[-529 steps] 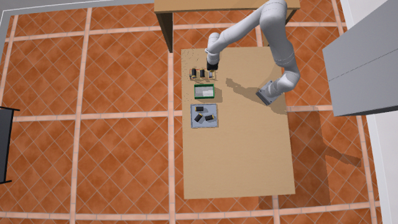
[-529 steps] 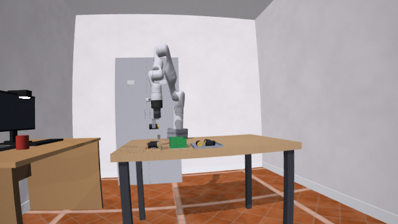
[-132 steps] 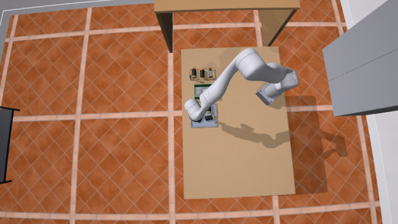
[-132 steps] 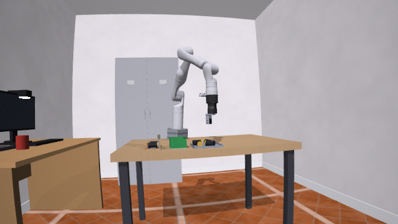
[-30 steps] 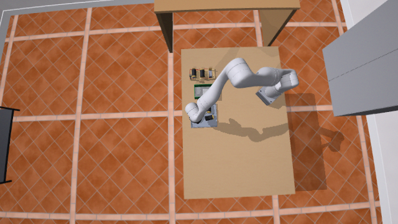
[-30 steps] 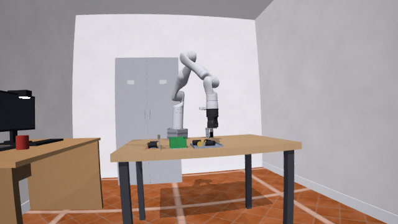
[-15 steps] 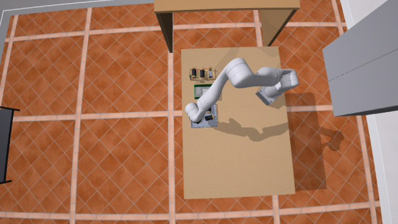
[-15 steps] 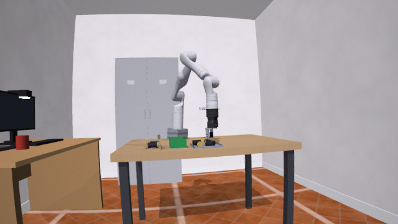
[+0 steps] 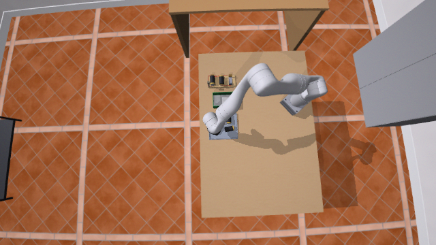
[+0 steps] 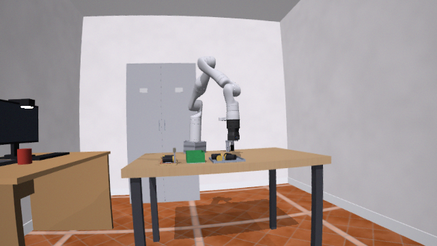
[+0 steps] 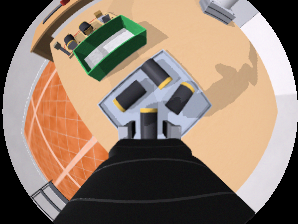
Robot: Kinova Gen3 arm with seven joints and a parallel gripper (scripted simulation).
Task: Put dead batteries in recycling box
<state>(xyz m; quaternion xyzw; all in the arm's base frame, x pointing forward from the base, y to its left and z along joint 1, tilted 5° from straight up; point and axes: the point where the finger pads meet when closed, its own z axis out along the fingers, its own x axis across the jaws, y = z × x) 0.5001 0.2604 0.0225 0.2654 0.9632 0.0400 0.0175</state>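
My gripper is now 4 cm past the grey tray, 2 cm to the left of it and 7 cm above it. From my hand the other things lie so: green recycling box (1 cm behind, 21 cm to the right, 6 cm below).
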